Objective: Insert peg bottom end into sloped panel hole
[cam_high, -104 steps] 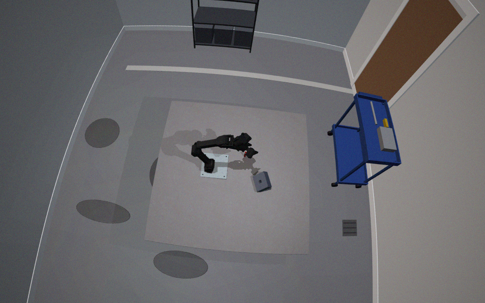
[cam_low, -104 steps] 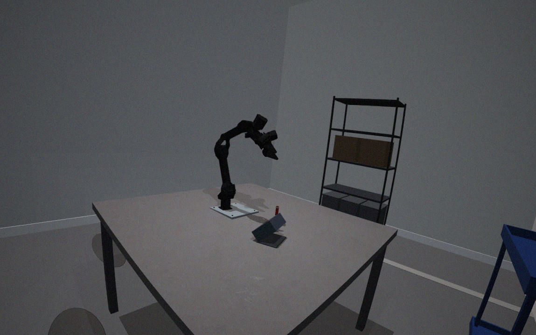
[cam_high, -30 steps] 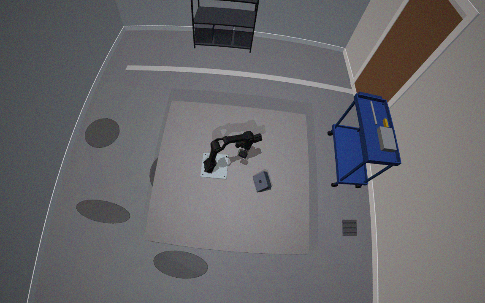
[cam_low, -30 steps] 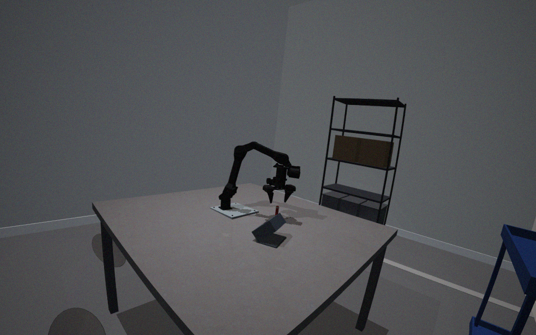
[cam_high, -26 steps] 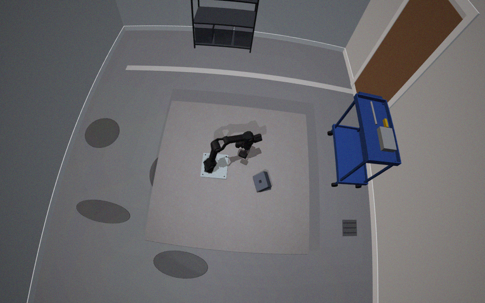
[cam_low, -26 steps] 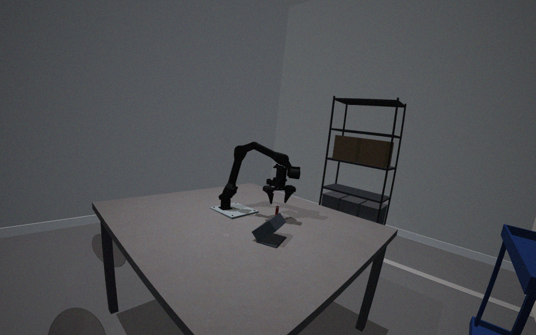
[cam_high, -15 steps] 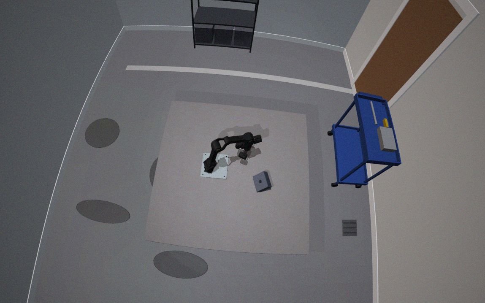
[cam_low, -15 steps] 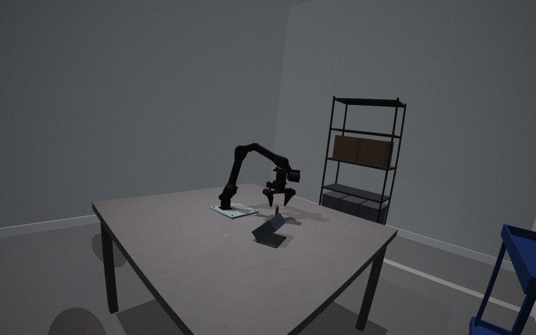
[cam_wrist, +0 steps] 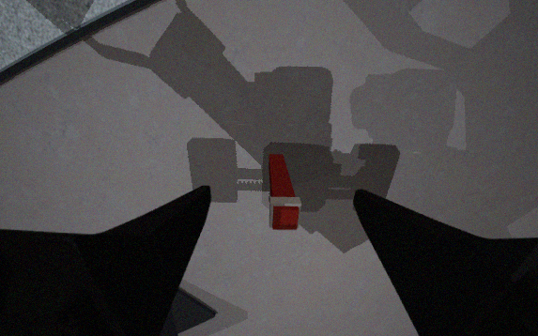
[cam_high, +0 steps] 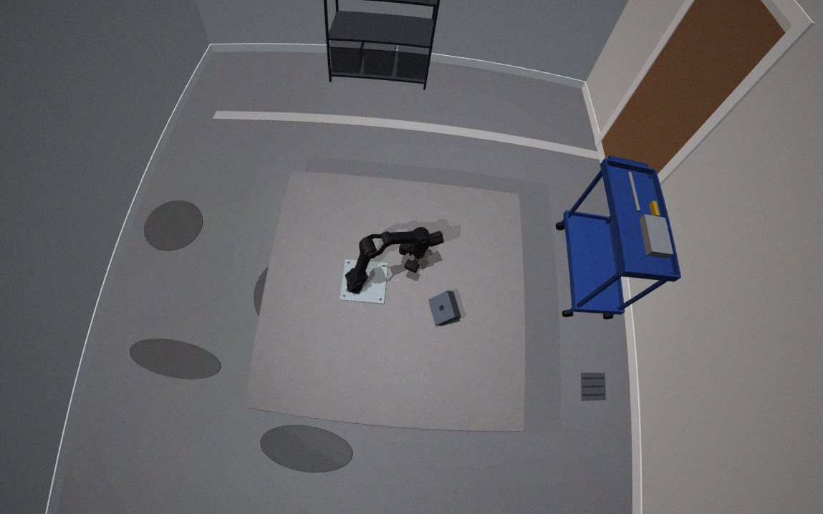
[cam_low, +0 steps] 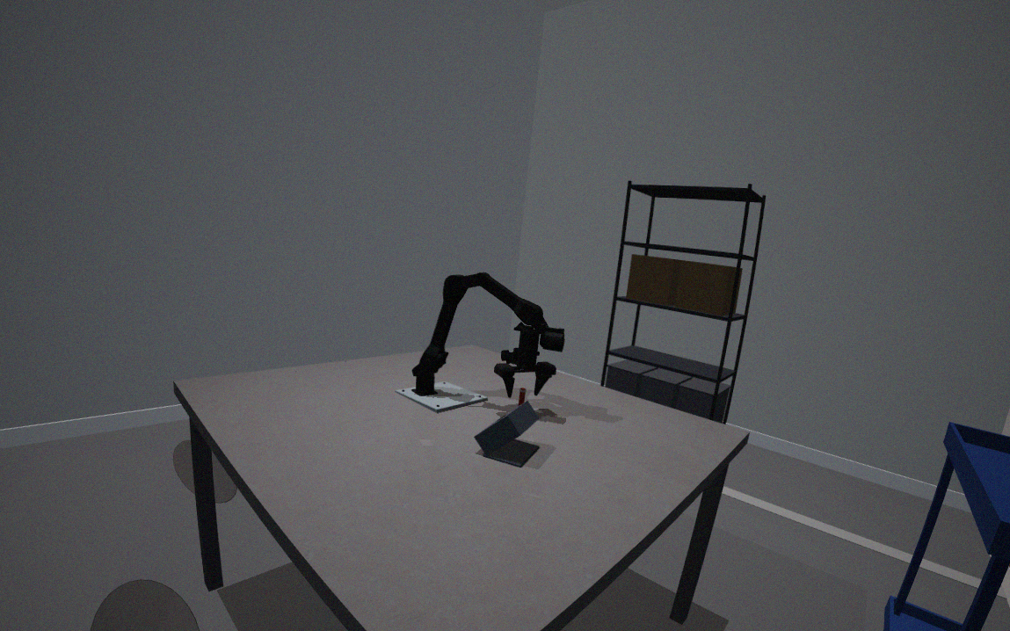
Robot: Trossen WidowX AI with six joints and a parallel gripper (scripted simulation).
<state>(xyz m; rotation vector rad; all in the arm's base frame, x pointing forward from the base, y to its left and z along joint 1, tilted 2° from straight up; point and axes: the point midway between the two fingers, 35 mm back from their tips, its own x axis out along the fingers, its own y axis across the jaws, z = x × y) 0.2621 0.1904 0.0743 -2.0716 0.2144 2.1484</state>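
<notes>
Now: the red square peg right at my gripper tip. From my gripper tip the other things lie so: sloped grey panel 18 cm ahead, 21 cm to the right, 1 cm above.
</notes>
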